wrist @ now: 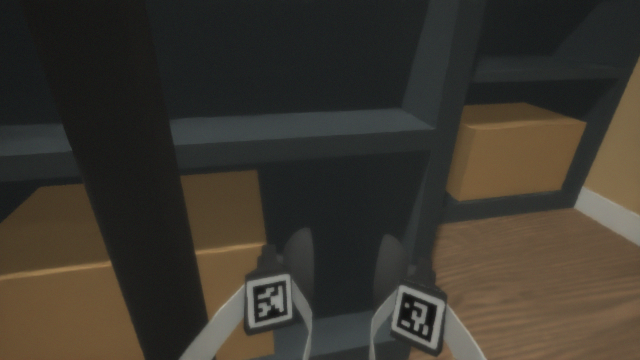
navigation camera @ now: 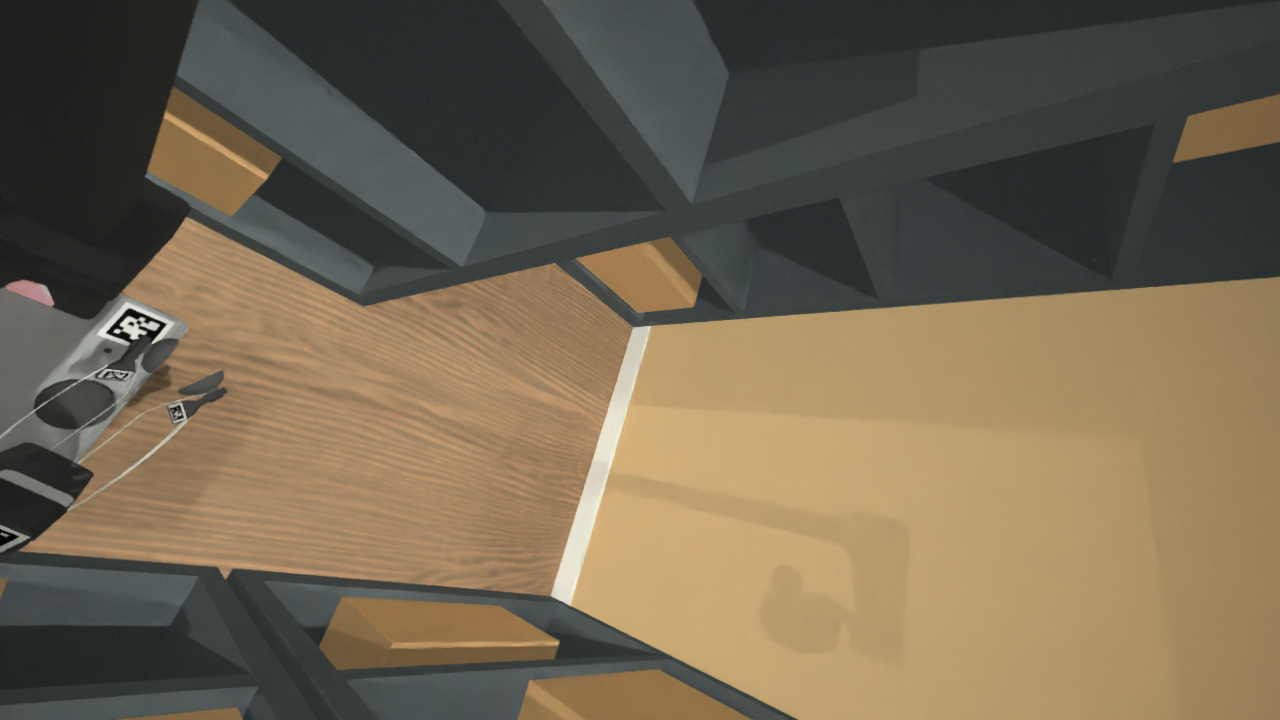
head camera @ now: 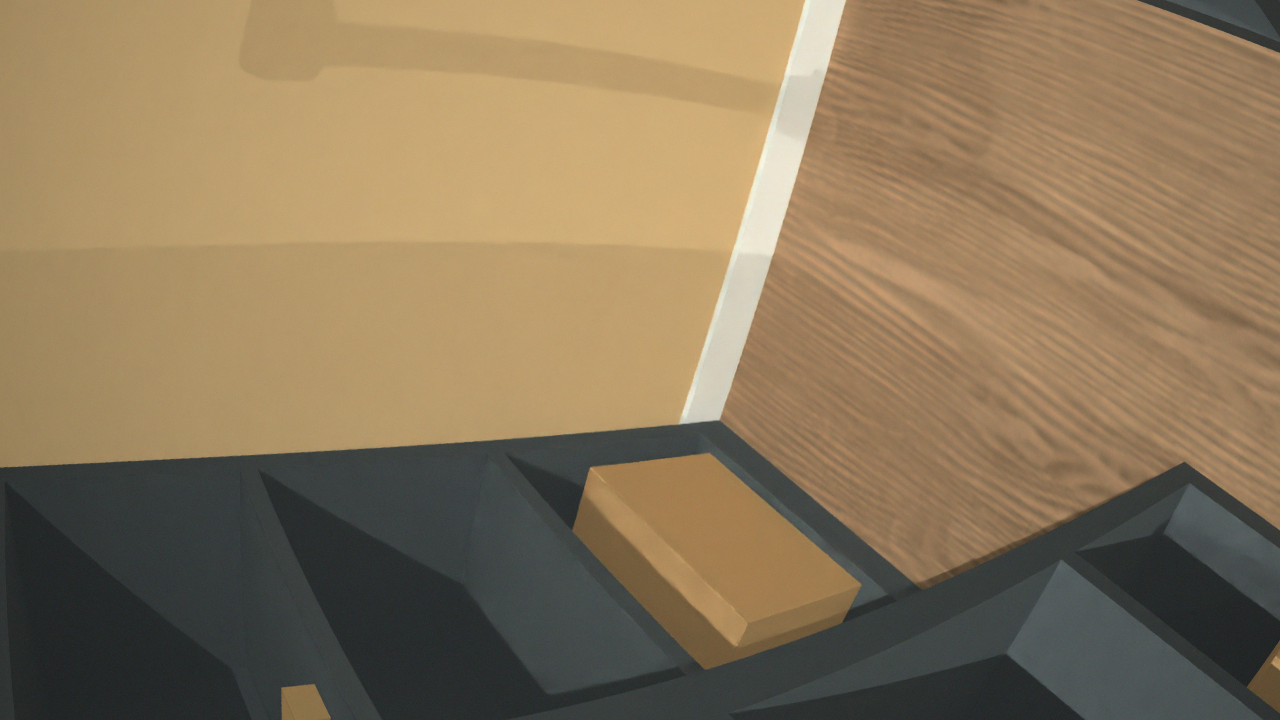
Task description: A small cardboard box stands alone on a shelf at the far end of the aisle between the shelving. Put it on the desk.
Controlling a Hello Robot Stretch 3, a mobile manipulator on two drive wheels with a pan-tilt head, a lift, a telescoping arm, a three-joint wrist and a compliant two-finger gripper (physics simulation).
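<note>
A small cardboard box shows in part at the bottom edge of the head view, left of centre, in a dark shelf compartment beside an upright divider. I cannot make it out in the navigation or wrist view. My gripper is open and empty, its two fingertips apart. It hangs above the wooden floor, in front of a dark shelf compartment, and is away from the small box. The desk does not show in these views.
A large box sits in the end shelf's corner compartment. More boxes stand in shelving on both sides of the wooden floor. The dark mast crosses the wrist view. A tan wall rises beyond the white skirting.
</note>
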